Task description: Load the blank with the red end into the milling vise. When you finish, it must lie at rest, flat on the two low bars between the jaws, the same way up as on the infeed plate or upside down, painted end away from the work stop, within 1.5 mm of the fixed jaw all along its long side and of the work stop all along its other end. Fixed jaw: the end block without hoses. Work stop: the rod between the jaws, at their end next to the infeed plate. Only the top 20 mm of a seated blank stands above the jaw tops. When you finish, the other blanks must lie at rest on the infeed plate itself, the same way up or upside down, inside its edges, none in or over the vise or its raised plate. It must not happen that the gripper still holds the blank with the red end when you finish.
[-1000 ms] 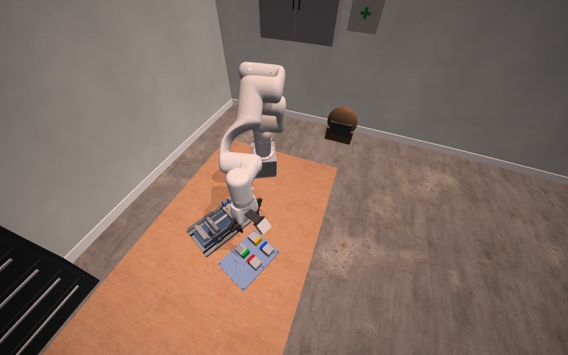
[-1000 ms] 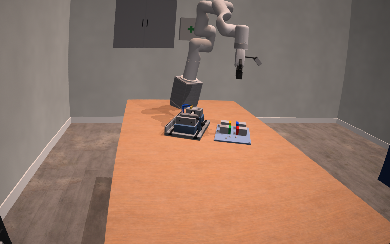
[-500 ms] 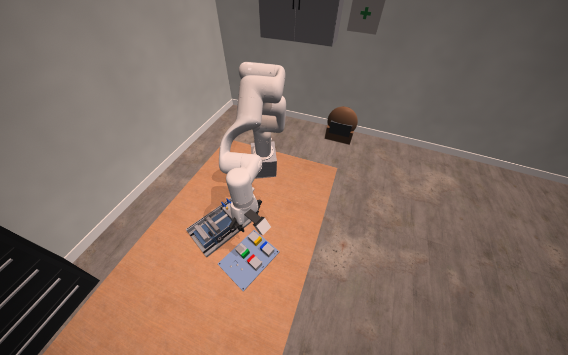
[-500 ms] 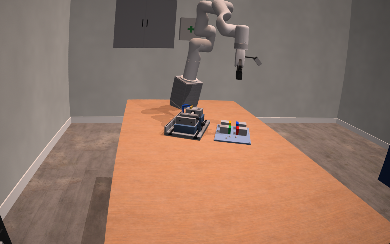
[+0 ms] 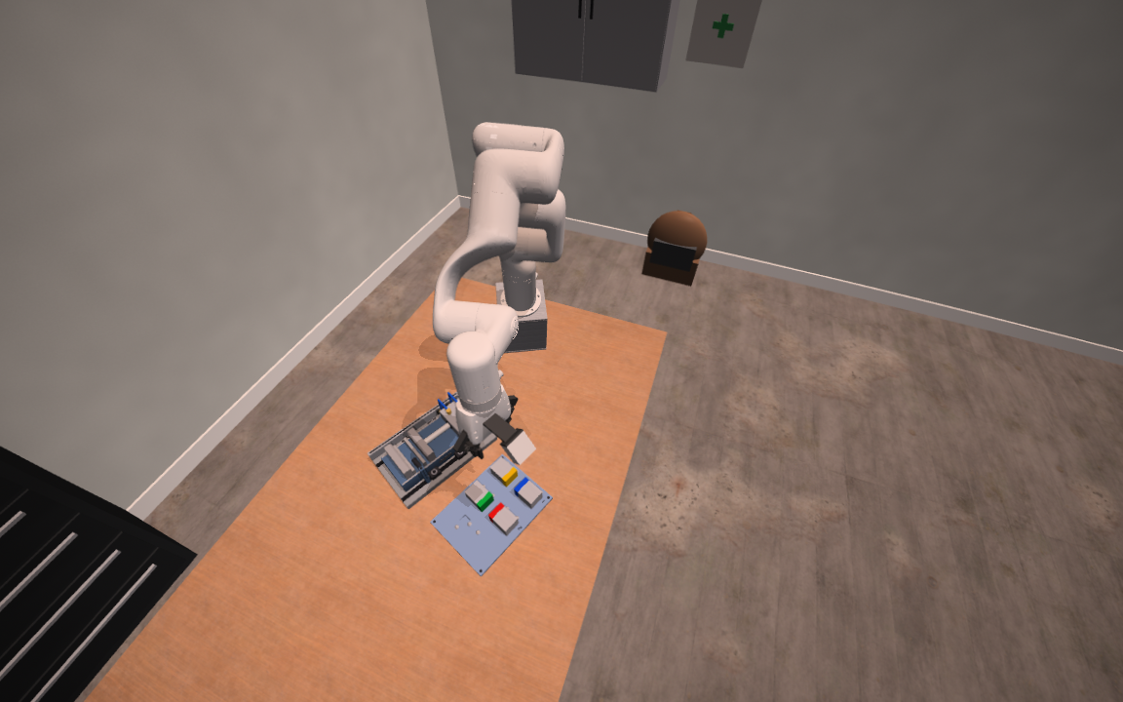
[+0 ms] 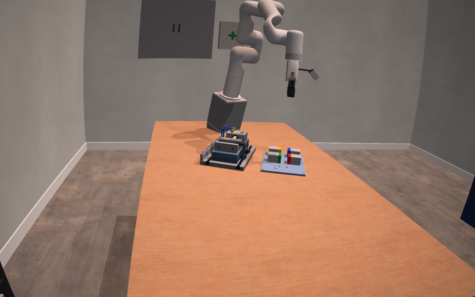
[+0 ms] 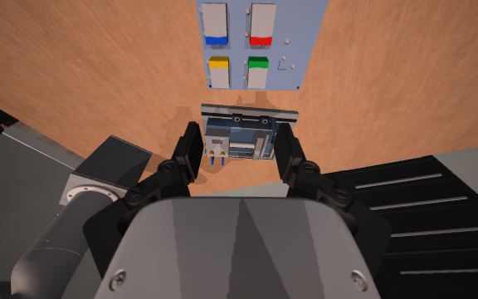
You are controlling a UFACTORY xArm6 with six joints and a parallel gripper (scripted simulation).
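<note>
Right now my hand is 29 cm above the red-ended blank, 6 cm short of it and 3 cm to the right of it. Also, from my hand: blue-ended blank (29 cm below, 6 cm to the left, 3 cm behind); green-ended blank (29 cm below, 6 cm to the right, 2 cm ahead); yellow-ended blank (29 cm below, 6 cm behind, 3 cm to the right).
</note>
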